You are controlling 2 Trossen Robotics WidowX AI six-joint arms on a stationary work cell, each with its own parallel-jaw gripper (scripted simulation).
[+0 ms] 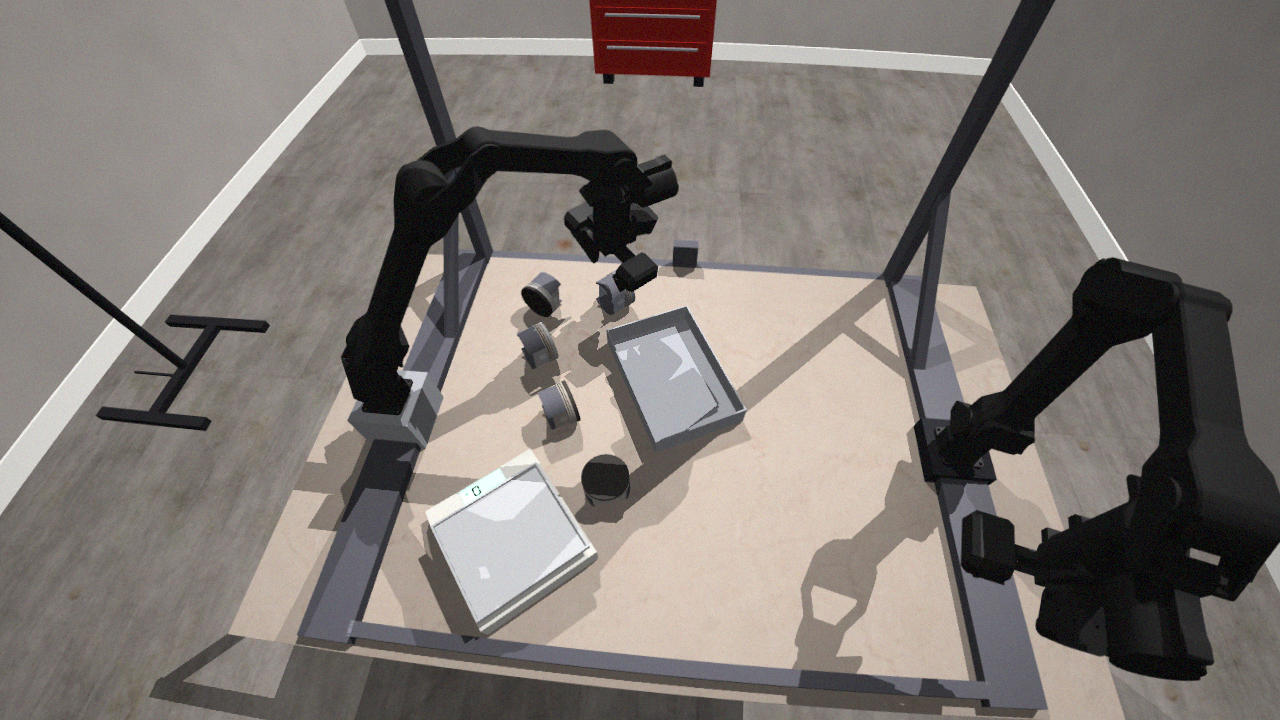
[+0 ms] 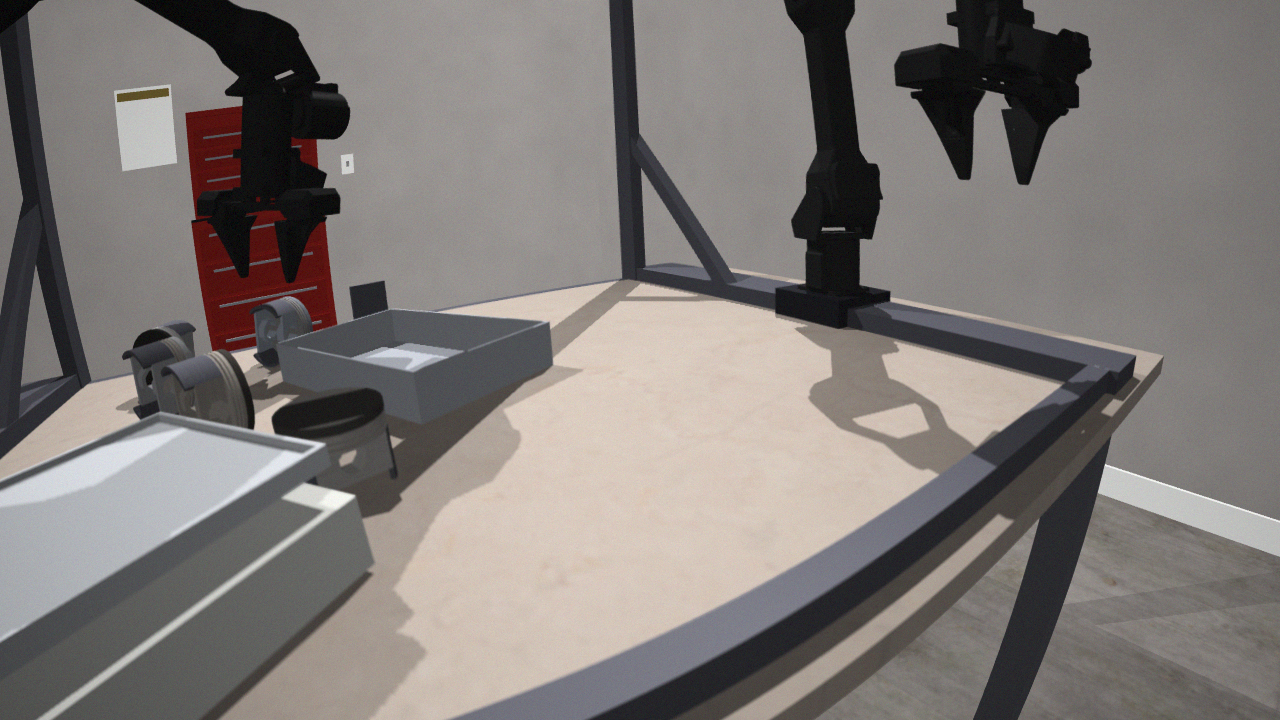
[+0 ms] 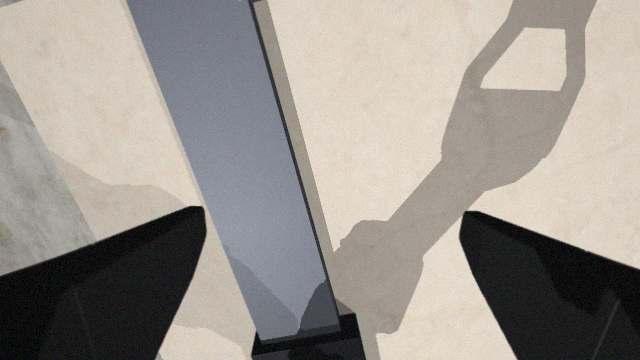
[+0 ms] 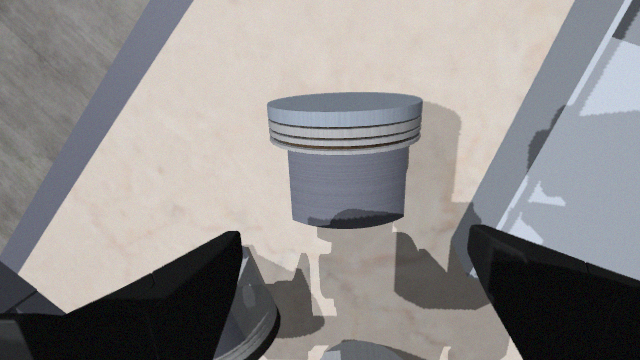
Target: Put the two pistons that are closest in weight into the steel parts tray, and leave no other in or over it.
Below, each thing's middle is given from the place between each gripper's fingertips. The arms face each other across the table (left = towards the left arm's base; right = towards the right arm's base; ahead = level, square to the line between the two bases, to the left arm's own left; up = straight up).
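The scale (image 2: 190, 637) is 620 mm to the right of my left hand, 160 mm below it and 50 mm behind it. Counting from that same left hand, I find the scale pan (image 2: 94, 525) 610 mm to the right, 40 mm behind and 150 mm below, while the steel parts tray (image 2: 507, 350) is 350 mm behind, 400 mm to the right and 190 mm below.
Measured from my right hand, the steel parts tray is 150 mm ahead, 120 mm to the left and 120 mm below; going by their middles, it is the nearest to my right hand of the things named here. The scale sits 100 mm below my right hand, 450 mm ahead of it and 100 mm to the right of it. As for the scale pan, it is 80 mm below my right hand, 90 mm to the right of it and 460 mm ahead of it, and by its middle the pan is nearer to my right hand than to my left hand.
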